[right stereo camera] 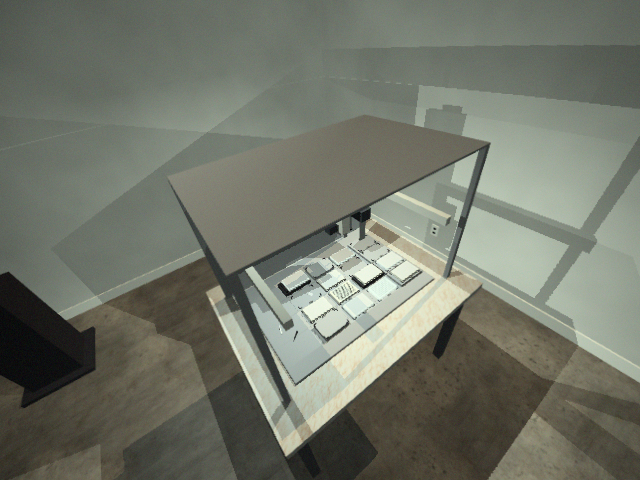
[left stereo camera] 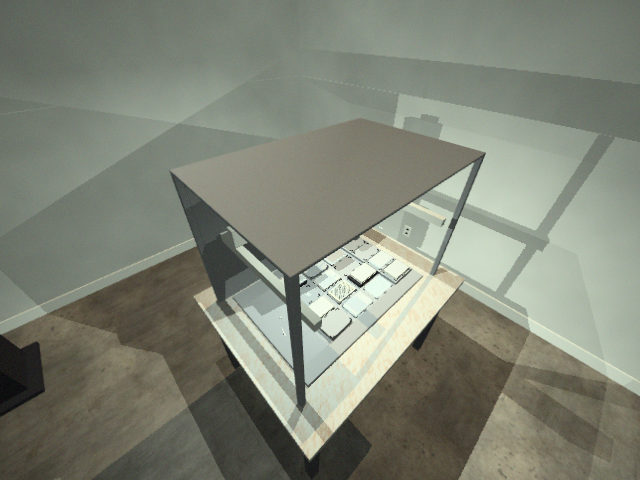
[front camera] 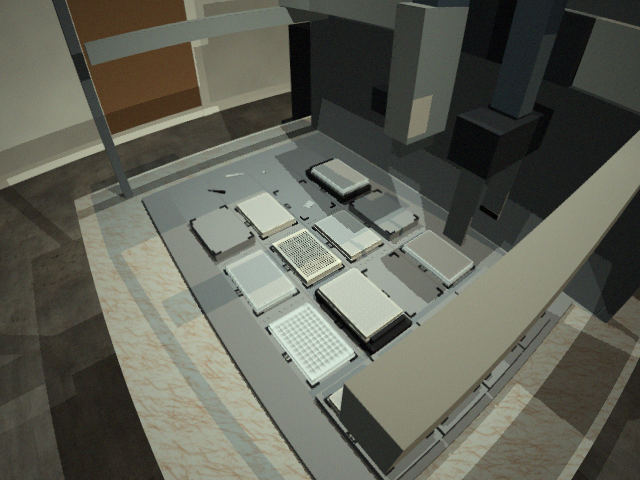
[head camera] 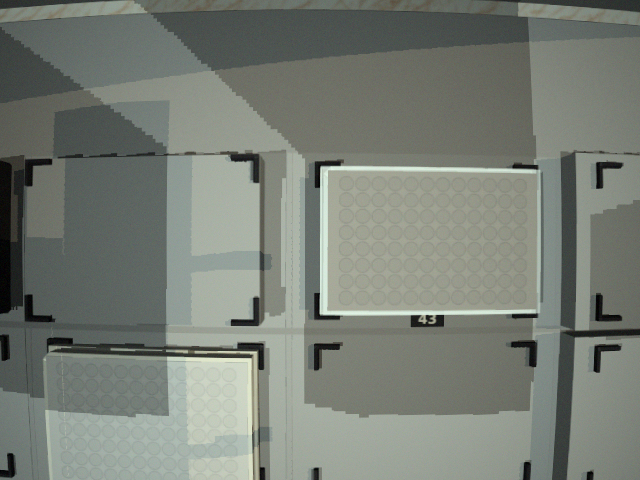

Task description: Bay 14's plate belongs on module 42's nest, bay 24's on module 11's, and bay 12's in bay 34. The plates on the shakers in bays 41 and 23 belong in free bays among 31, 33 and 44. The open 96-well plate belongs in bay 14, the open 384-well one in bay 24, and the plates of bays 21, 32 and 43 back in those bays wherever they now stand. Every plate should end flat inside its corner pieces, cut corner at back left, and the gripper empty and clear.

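Observation:
My gripper has its two jaws apart with no plate between them; it hangs above the deck's back right. A lidded plate lies in bay 43. Module 42's nest is empty. Lidded plates stand on the shakers in bay 41, plate, and bay 23, plate. Bay 32's plate is lidded. The open 384-well plate is in bay 22, the open 96-well plate in bay 13. Bay 12's plate and bay 21's plate are lidded. Module 11's nest is empty.
A thick beam hides most of the right column in the front view. The pipetting stage hangs beside the gripper. White scraps lie in bay 31, and a small dark piece lies at the left. Bay 33 holds no plate.

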